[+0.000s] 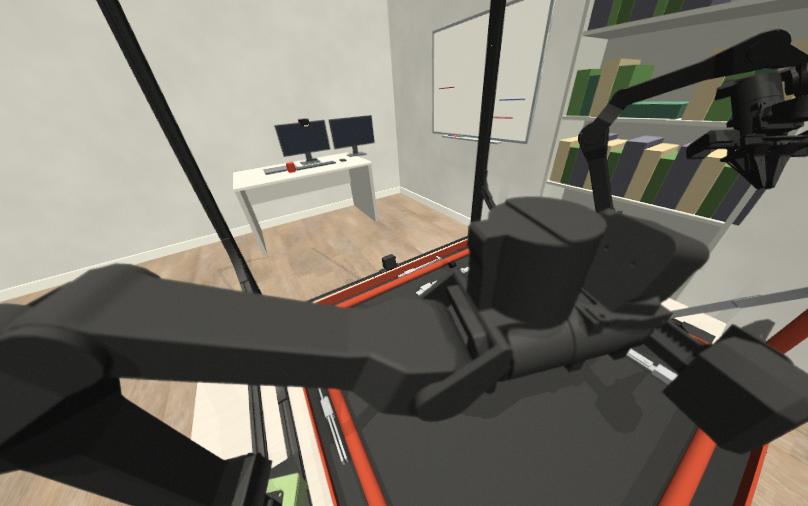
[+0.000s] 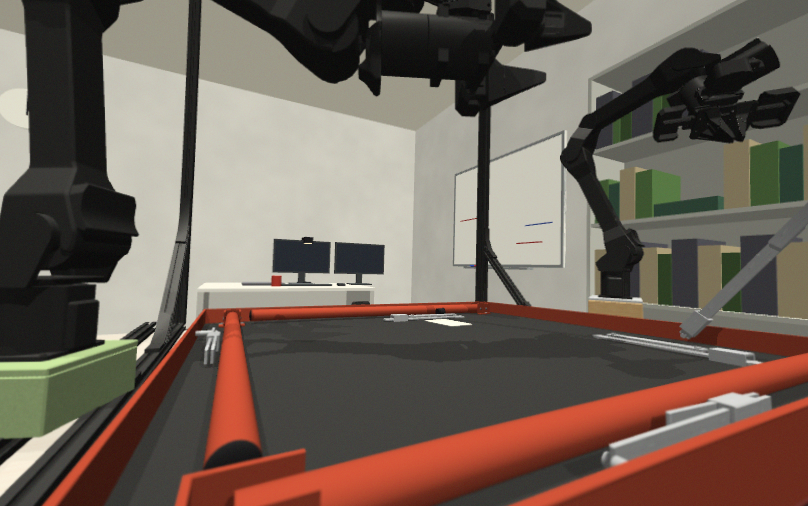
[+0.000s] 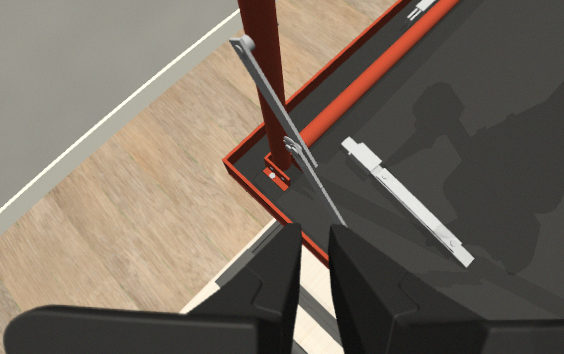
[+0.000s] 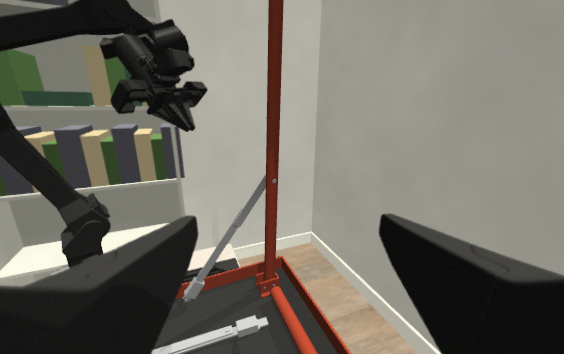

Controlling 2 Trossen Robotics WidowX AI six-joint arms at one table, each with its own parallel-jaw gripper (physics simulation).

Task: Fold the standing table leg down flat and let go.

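Where they show: left gripper, fingertip midpoint: (image 1: 765, 188) (image 2: 737, 140) (image 3: 314, 237) (image 4: 191, 129); right gripper, fingertip midpoint: (image 1: 703, 289) (image 2: 565, 56) (image 4: 289, 224); left arm's base, origin of the base link: (image 2: 615, 297); right arm's base, origin of the base link: (image 2: 38, 352).
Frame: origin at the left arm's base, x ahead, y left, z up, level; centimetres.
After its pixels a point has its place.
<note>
The red table leg (image 3: 263, 60) @(x 28.3, y 23.9, z 18.1 cm) (image 4: 272, 150) @(x 30.3, y 23.4, z 25.6 cm) stands upright in its corner bracket on the upturned table (image 2: 357, 387) @(x 68.3, y -18.6, z -5.7 cm). Its grey folding brace (image 2: 751, 268) @(x 22.7, y 17.2, z 6.9 cm) (image 3: 324, 192) @(x 22.6, y 17.4, z 8.3 cm) (image 4: 215, 259) @(x 21.6, y 15.4, z 3.2 cm) runs slanting from partway up the leg to the table, nearly straight, with a hinge in the middle. My left gripper (image 1: 763, 183) @(x 14.6, y 17.5, z 28.6 cm) (image 2: 728, 138) @(x 14.6, y 17.5, z 28.6 cm) (image 3: 314, 237) @(x 14.6, y 17.5, z 28.6 cm) (image 4: 191, 129) @(x 14.6, y 17.5, z 28.6 cm) is shut with a narrow empty gap and hangs above the table, apart from leg and brace. My right gripper (image 2: 566, 52) @(x 53.2, y -3.3, z 29.2 cm) (image 4: 289, 224) @(x 53.2, y -3.3, z 29.2 cm) is wide open and empty, high above the table; the leg shows between its fingers but farther off.
Folded red legs (image 2: 506, 426) @(x 75.1, y -2.8, z -2.5 cm) (image 3: 370, 82) @(x 43.1, y 14.5, z -2.6 cm) lie along the table's edges. A folded grey brace (image 2: 673, 345) @(x 29.8, y 7.7, z -4.5 cm) (image 3: 415, 205) @(x 27.7, y 5.8, z -4.6 cm) lies near the standing leg. A raised red rim (image 3: 245, 187) @(x 25.5, y 27.9, z -6.5 cm) surrounds the table. A bookshelf (image 2: 661, 217) stands behind the left arm, and black frame posts (image 2: 482, 208) @(x -17.6, y -38.7, z 26.6 cm) stand at the table's sides.
</note>
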